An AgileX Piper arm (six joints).
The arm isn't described. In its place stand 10 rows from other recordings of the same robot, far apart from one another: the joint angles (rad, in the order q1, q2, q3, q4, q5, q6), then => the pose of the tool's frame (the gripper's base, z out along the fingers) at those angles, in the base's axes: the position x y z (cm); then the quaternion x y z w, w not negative.
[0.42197, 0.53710, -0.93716, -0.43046, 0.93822, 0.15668] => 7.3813 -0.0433 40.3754 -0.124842 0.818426 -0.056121 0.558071
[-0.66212, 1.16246, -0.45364, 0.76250, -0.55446, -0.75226] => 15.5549 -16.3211 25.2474 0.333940 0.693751 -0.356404 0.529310
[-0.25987, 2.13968, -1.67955, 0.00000, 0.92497, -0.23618] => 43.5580 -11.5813 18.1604 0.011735 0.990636 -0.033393 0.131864
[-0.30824, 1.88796, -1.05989, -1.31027, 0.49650, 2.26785] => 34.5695 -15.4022 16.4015 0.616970 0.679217 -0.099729 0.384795
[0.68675, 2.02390, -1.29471, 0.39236, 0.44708, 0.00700] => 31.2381 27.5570 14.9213 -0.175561 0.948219 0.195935 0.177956
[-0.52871, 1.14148, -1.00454, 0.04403, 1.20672, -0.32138] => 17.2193 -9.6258 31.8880 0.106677 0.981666 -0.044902 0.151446
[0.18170, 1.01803, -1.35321, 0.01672, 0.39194, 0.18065] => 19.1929 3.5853 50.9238 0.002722 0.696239 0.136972 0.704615
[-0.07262, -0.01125, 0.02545, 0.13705, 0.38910, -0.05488] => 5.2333 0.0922 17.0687 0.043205 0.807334 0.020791 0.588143
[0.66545, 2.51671, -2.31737, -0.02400, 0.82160, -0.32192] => 43.9456 34.2885 17.7542 -0.454416 0.833862 0.042780 0.310404
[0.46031, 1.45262, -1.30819, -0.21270, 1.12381, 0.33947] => 26.8703 11.3897 33.3263 -0.085336 0.972149 -0.019719 0.217382
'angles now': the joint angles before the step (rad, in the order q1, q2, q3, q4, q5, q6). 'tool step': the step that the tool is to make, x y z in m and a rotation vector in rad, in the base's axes. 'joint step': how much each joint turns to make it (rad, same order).
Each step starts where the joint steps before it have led.
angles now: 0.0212, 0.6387, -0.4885, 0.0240, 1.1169, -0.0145
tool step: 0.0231, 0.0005, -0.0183, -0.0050, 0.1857, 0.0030
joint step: 0.0003, 0.1967, 0.0000, -0.0001, -0.0109, -0.0031
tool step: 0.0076, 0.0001, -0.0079, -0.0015, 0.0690, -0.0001
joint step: -0.0006, 0.0730, -0.0001, 0.0001, -0.0038, -0.0006
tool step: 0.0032, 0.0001, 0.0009, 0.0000, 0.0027, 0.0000
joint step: 0.0003, 0.0152, -0.0102, 0.0001, -0.0023, 0.0002
